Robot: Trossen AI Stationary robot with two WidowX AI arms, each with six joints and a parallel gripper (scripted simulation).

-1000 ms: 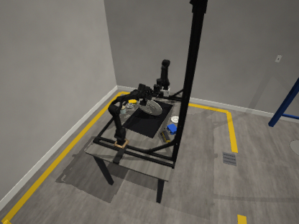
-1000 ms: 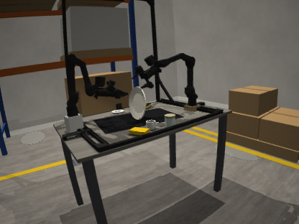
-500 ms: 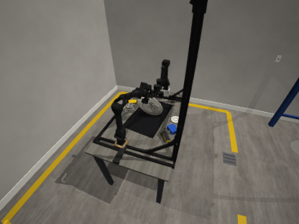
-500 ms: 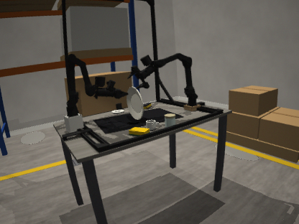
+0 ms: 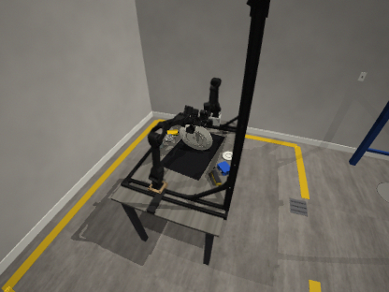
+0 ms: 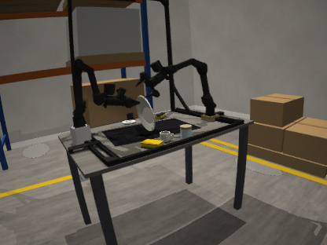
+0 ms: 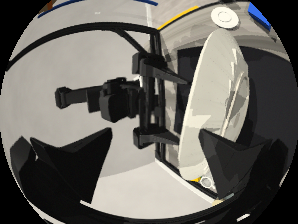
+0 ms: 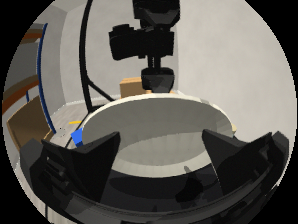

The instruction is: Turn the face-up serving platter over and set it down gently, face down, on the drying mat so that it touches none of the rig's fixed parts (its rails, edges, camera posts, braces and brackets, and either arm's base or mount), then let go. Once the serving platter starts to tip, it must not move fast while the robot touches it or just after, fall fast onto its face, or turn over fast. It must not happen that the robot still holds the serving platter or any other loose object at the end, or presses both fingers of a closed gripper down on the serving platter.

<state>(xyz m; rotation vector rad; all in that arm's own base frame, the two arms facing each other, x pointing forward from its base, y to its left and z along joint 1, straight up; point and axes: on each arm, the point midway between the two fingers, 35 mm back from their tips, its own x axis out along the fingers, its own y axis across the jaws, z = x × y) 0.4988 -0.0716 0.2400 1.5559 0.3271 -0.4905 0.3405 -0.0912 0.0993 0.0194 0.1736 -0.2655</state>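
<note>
Now: left hand 10 mm to the right of the white serving platter and 160 mm above it. From my left hand the other things lie so: black drying mat: 20 mm to the left, 280 mm below; then small white saucer: 290 mm behind, 40 mm to the right, 270 mm below; then mug: 260 mm ahead, 20 mm to the left, 250 mm below.
The white serving platter is 9 cm to the left of my right hand and 9 cm below it. The rest, counted from my right hand: yellow sponge 30 cm ahead, 19 cm below; black drying mat 21 cm below, 10 cm to the left, 1 cm behind; mug 26 cm ahead, 18 cm below, 10 cm to the left.
</note>
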